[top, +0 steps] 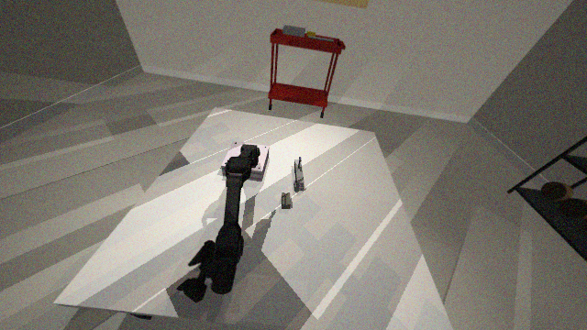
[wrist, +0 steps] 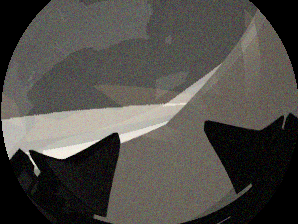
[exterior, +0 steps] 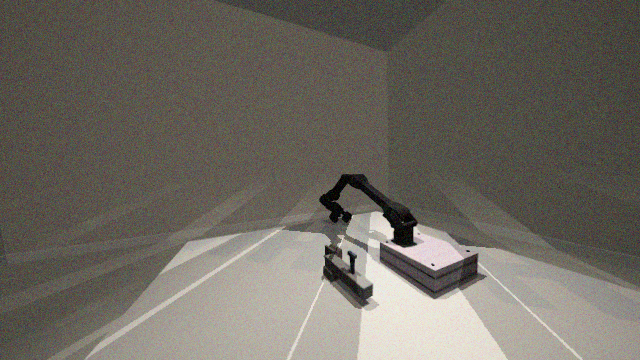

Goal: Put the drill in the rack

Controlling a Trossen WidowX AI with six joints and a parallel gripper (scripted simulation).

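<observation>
Right now the small key is 620 mm to the left of my gripper tip, 310 mm ahead of it and 50 mm above it. Also, from my gripper tip: rack (400 mm to the left, 280 mm ahead, 20 mm below); then drill (560 mm to the left, 320 mm ahead, 10 mm above).
</observation>
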